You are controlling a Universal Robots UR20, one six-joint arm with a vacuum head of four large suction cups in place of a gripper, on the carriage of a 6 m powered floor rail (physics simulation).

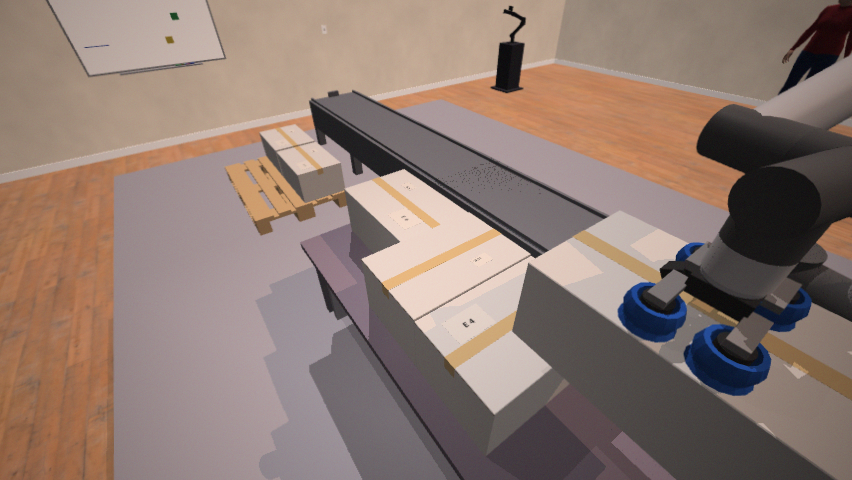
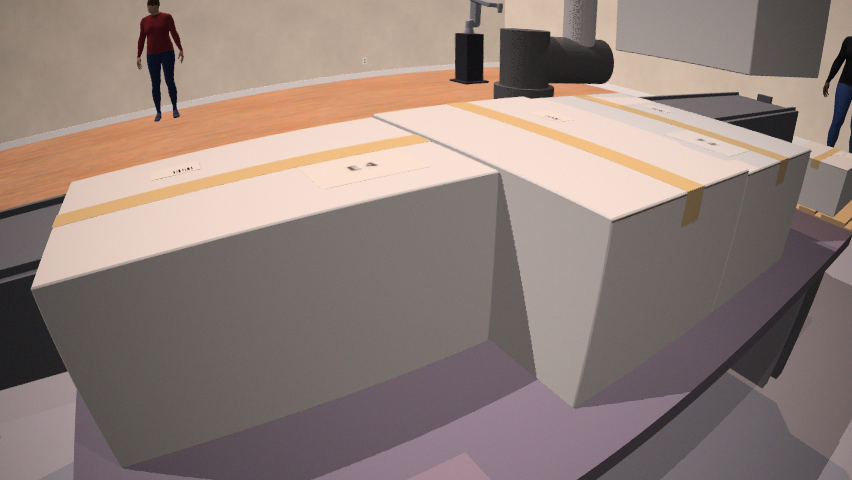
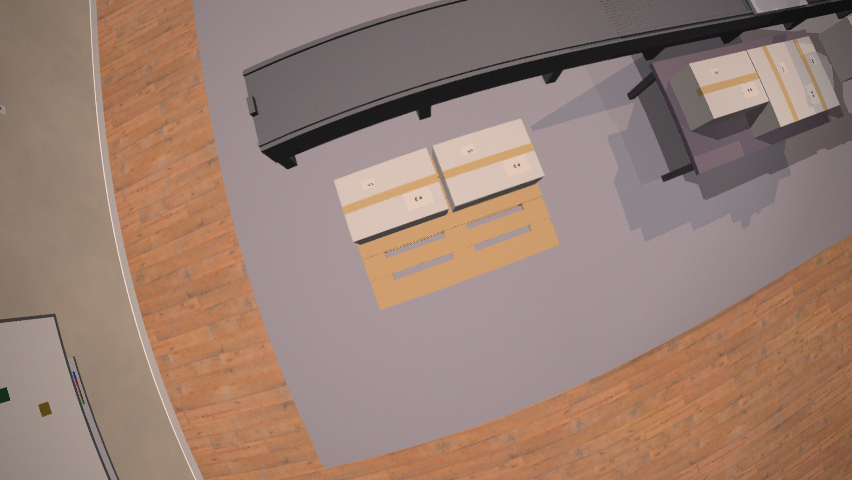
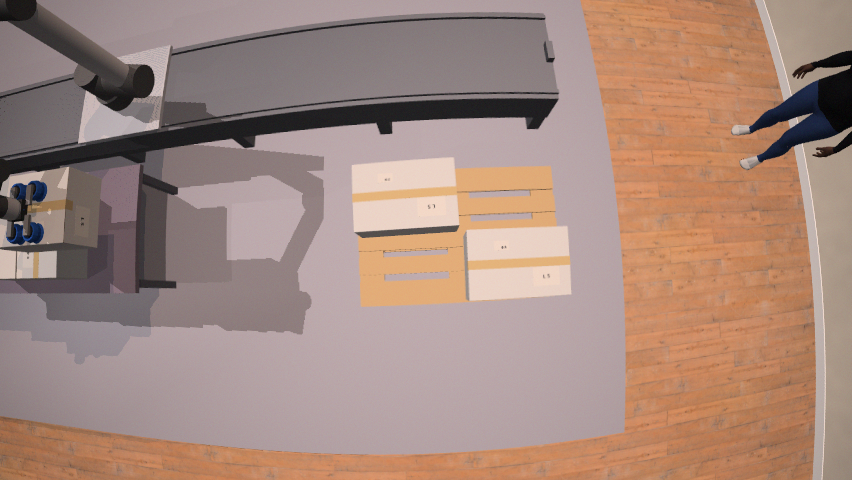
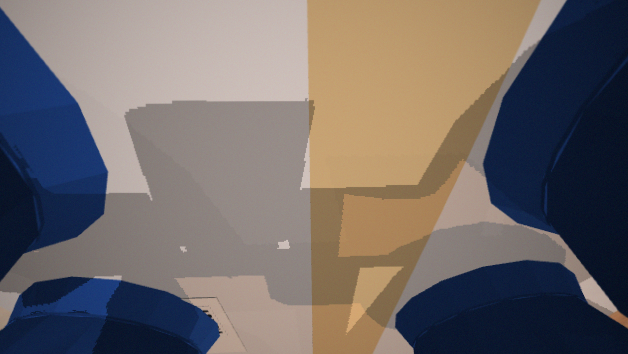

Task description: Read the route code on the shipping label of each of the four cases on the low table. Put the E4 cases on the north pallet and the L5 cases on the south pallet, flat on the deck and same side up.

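Frame: origin at the arm's base, x ahead, y left, z up, level; millimetres.
Seen in the pictures: end effector, tool point: (image 1: 700, 322) (image 4: 33, 214) (image 5: 305, 217).
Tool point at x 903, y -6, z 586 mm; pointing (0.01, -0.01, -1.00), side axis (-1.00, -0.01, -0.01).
Pixels of each thing's top centre, then the offset from my tool point to it. Level surfaces: height alone.
- white case, middle of its top: (image 5: 377, 213) (image 1: 697, 300) (image 4: 26, 208) 26 mm up, 25 mm back, 27 mm right
- low table, its level: 626 mm down
- middle case, middle of its top: (image 2: 552, 133) (image 1: 446, 256) (image 3: 780, 82) 349 mm down, 25 mm ahead, 773 mm right
- far case, middle of its top: (image 2: 247, 172) (image 1: 402, 199) (image 3: 731, 82) 355 mm down, 69 mm back, 1244 mm right
My suction gripper (image 1: 715, 305) (image 4: 25, 211) is shut on a white case (image 1: 596, 333) (image 2: 685, 35) (image 4: 53, 232) (image 5: 200, 50), held level above the low table (image 1: 333, 262) (image 2: 357, 441) (image 4: 122, 250); its label (image 4: 82, 222) looks like L5. Three cases stand on the table. The nearest to the held one (image 1: 518, 363) reads E4. The middle case (image 1: 435, 292) (image 2: 667, 250) shows a small label but no route code on its top. The far case (image 1: 369, 208) (image 2: 268, 333) reads E4. The north pallet (image 3: 506, 254) bears two E4 cases. The south pallet (image 4: 411, 293) bears two L5 cases.
A long dark conveyor (image 1: 441, 137) (image 3: 357, 77) (image 4: 357, 59) runs behind the table and pallets. The north cases (image 3: 387, 184) (image 3: 488, 158) stand side by side on the conveyor side. The south cases (image 4: 405, 172) (image 4: 512, 238) stand diagonally. People (image 2: 159, 35) (image 4: 798, 113) stand farther off.
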